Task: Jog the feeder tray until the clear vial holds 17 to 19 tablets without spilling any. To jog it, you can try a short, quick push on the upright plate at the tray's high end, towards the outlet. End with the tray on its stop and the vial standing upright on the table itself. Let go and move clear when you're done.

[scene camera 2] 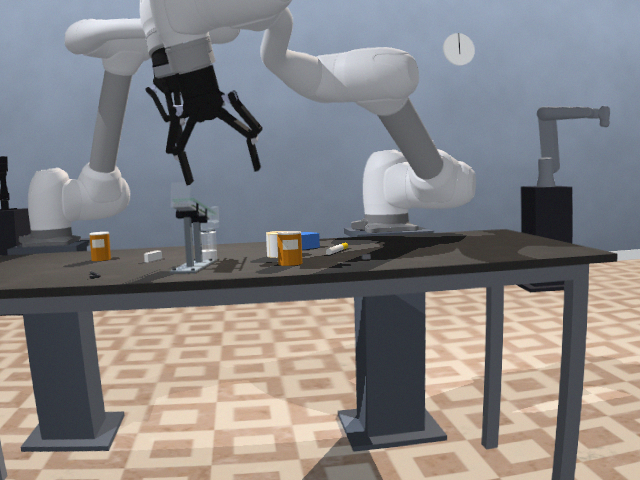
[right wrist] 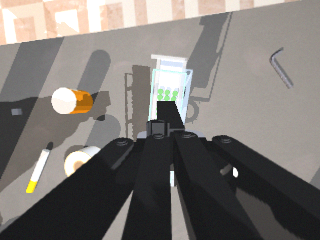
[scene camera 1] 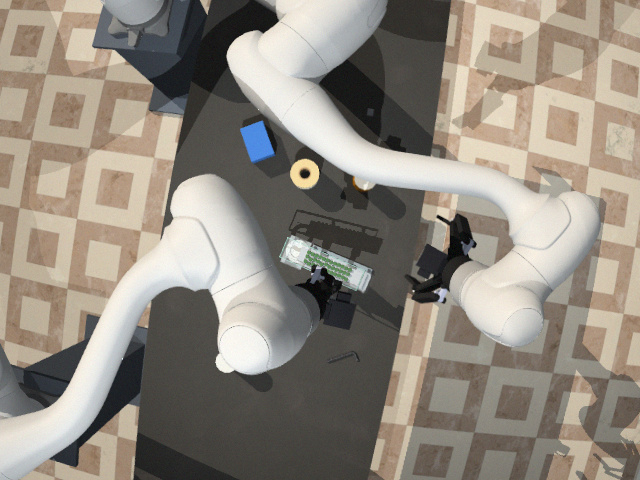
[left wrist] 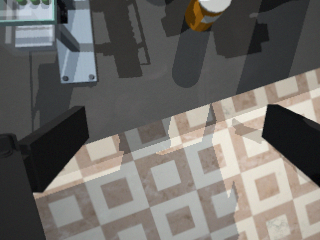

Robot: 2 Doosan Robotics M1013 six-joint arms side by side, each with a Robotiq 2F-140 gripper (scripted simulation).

Scene:
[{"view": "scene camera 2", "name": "my left gripper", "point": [223, 176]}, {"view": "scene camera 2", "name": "my right gripper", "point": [181, 146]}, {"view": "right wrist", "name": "my right gripper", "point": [165, 115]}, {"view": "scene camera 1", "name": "my left gripper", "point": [425, 248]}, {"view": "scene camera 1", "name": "my right gripper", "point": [335, 283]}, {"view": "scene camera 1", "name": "blue box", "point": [255, 136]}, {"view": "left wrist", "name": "my left gripper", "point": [175, 121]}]

